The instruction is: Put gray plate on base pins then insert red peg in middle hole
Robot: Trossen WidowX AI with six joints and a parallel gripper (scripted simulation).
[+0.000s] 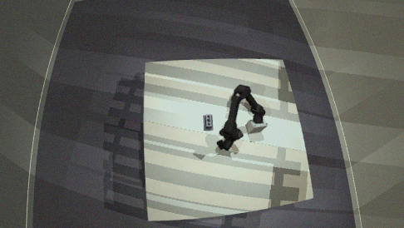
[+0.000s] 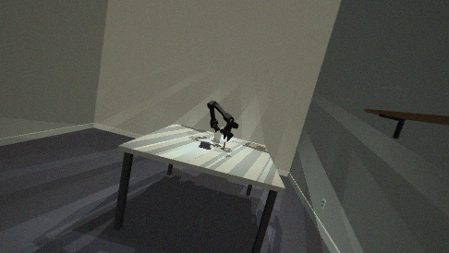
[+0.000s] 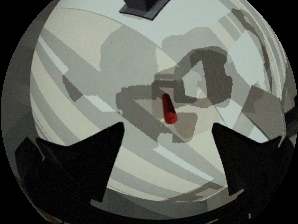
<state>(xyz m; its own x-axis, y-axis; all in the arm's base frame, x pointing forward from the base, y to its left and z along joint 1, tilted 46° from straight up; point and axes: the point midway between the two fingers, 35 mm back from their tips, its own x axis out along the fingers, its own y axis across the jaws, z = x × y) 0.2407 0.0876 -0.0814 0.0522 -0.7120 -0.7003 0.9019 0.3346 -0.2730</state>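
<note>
My gripper tip is now 5 cm above the red peg. The rest, counted from my gripper tip: gray plate (19 cm to the right, 11 cm ahead, 5 cm below).
</note>
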